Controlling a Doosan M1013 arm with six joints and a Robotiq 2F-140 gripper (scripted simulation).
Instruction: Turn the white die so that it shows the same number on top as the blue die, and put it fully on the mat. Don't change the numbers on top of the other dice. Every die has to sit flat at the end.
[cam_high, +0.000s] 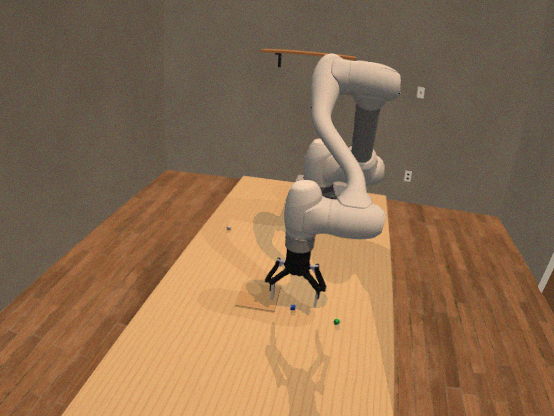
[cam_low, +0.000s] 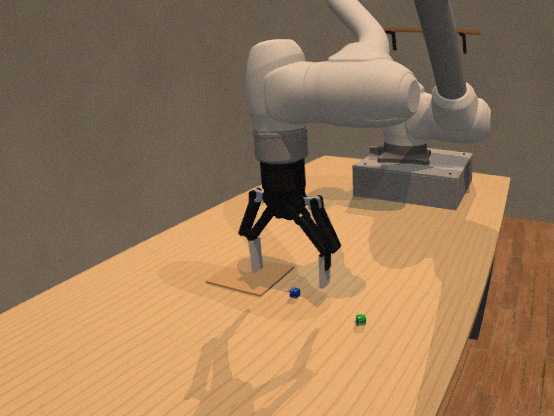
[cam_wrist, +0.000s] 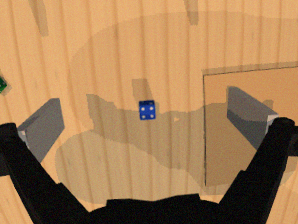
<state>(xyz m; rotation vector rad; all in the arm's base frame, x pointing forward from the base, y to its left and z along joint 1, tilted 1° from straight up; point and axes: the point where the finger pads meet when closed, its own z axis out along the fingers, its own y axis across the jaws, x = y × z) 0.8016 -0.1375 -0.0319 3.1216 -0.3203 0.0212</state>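
The blue die is 20 mm behind my hand and 50 mm below it. Round my hand: tan mat: 80 mm behind, 120 mm to the right, 60 mm below; then green die: 50 mm ahead, 150 mm to the left, 50 mm below; then white die: 550 mm behind, 290 mm to the right, 50 mm below.
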